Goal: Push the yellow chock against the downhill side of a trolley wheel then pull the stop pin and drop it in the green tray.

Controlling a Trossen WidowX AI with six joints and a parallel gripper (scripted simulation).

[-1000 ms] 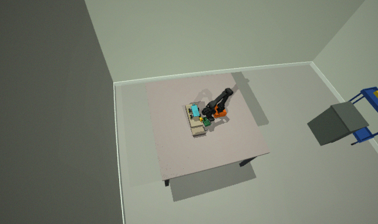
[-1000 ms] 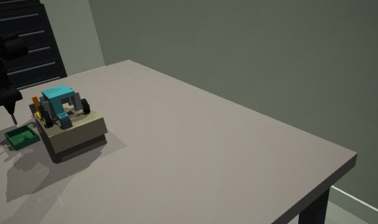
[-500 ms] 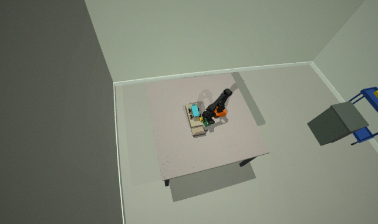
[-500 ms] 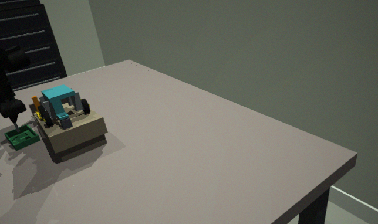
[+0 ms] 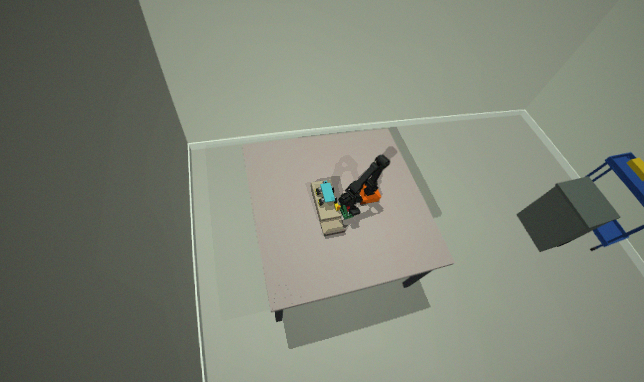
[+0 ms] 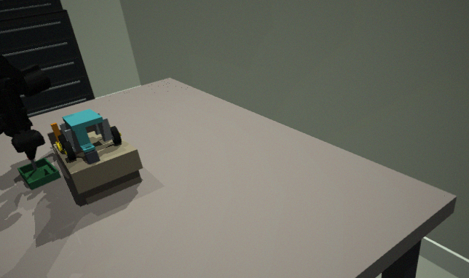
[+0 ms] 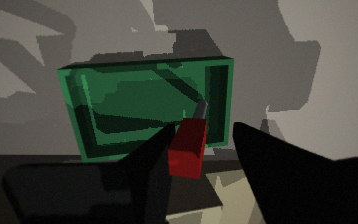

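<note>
The red-headed stop pin is 1 cm below my gripper tip. Also, from my gripper tip: yellow chock (7 cm ahead, 5 cm to the right, 3 cm above); teal trolley (12 cm ahead, 14 cm to the right, 6 cm above).
</note>
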